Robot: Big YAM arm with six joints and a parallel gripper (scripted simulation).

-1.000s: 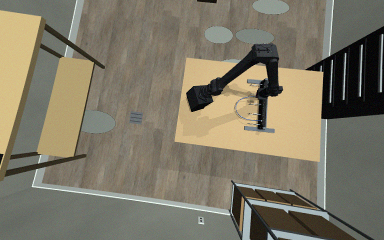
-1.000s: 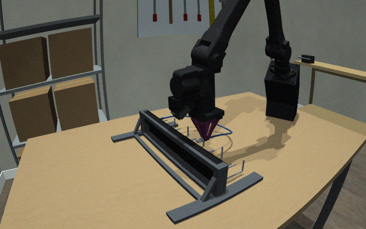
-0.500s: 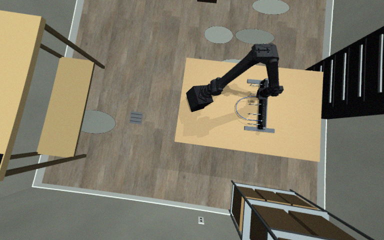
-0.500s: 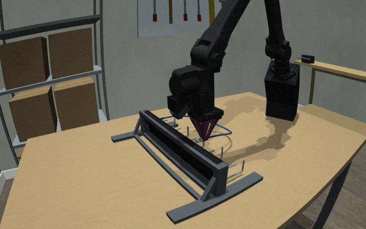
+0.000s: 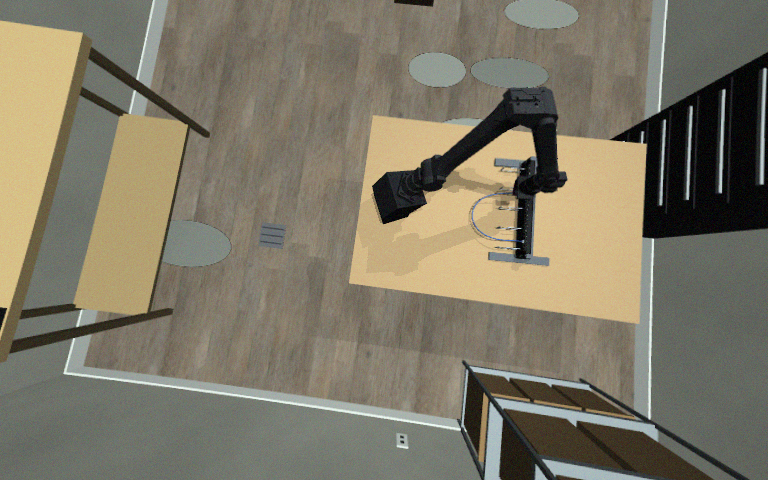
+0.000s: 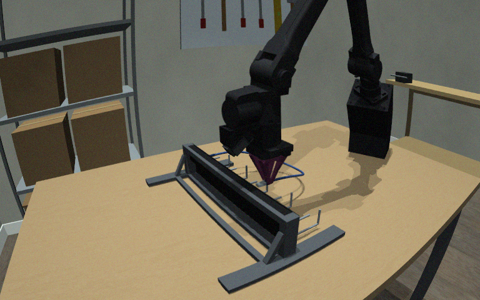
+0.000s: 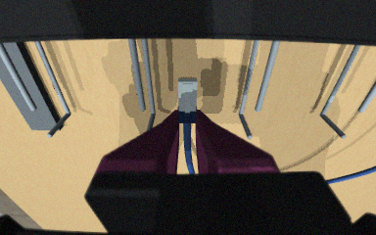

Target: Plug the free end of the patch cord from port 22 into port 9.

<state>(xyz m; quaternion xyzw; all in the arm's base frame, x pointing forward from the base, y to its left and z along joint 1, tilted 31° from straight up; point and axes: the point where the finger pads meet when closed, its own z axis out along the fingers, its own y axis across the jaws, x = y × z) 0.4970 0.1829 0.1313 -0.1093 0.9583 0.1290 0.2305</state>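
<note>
The grey plug lies 2 cm ahead of my hand and 1 cm to the left of it.
</note>
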